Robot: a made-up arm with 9 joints. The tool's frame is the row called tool.
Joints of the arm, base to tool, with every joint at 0 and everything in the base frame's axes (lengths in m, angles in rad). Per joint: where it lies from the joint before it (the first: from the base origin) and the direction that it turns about. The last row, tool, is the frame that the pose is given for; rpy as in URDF.
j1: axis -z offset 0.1 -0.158 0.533
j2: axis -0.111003 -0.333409 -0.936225 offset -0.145 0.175 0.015
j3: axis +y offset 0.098 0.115 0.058
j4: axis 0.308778 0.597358 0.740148 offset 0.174 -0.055 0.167
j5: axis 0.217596 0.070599 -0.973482 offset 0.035 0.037 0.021
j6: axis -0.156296 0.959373 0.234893 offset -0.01 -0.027 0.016
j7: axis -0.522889 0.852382 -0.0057 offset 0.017 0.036 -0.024
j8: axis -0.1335 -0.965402 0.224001 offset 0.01 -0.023 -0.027
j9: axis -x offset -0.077 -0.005 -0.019
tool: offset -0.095 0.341 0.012 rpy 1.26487 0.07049 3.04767
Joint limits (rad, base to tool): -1.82..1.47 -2.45..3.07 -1..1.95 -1.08..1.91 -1.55..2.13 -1.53..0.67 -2.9..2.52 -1.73..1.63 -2.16..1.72
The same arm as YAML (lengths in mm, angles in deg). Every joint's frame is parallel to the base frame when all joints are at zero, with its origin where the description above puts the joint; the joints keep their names.
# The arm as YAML. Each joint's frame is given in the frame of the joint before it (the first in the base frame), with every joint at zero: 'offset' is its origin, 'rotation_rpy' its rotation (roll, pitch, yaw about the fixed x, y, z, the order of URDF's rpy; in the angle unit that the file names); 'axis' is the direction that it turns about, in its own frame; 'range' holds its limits. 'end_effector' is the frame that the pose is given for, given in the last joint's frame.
length_unit: mm
angle_unit: deg
chain:
  - id: j1
    offset: [100.0, -158.0, 533.0]
    rotation_rpy: [0.0, 0.0, 0.0]
    axis: "-z"
    range: [-104.28, 84.22]
  - id: j2
    offset: [-145.0, 175.0, 15.0]
    rotation_rpy: [0.0, 0.0, 0.0]
    axis: [-0.111003, -0.333409, -0.936225]
    range: [-140.37, 175.9]
  - id: j3
    offset: [98.0, 115.0, 58.0]
    rotation_rpy: [0.0, 0.0, 0.0]
    axis: "+y"
    range: [-57.3, 111.73]
  - id: j4
    offset: [174.0, -55.0, 167.0]
    rotation_rpy: [0.0, 0.0, 0.0]
    axis: [0.308801, 0.597402, 0.740103]
    range: [-61.88, 109.43]
  - id: j5
    offset: [35.0, 37.0, 21.0]
    rotation_rpy: [0.0, 0.0, 0.0]
    axis: [0.217596, 0.070599, -0.973482]
    range: [-88.81, 122.04]
  - id: j6
    offset: [-10.0, -27.0, 16.0]
    rotation_rpy: [0.0, 0.0, 0.0]
    axis: [-0.156296, 0.959373, 0.234893]
    range: [-87.66, 38.39]
  - id: j7
    offset: [17.0, 36.0, -24.0]
    rotation_rpy: [0.0, 0.0, 0.0]
    axis: [-0.522889, 0.852382, -0.0057]
    range: [-166.16, 144.39]
  - id: j8
    offset: [10.0, -23.0, -27.0]
    rotation_rpy: [0.0, 0.0, 0.0]
    axis: [-0.1335, -0.965402, 0.224001]
    range: [-99.12, 93.39]
  - id: j9
    offset: [-77.0, -5.0, -19.0]
    rotation_rpy: [0.0, 0.0, 0.0]
    axis: "-x"
    range: [-123.76, 98.55]
end_effector:
  offset: [-95.0, 341.0, 12.0]
  rotation_rpy: [72.47, 4.04, 174.62]

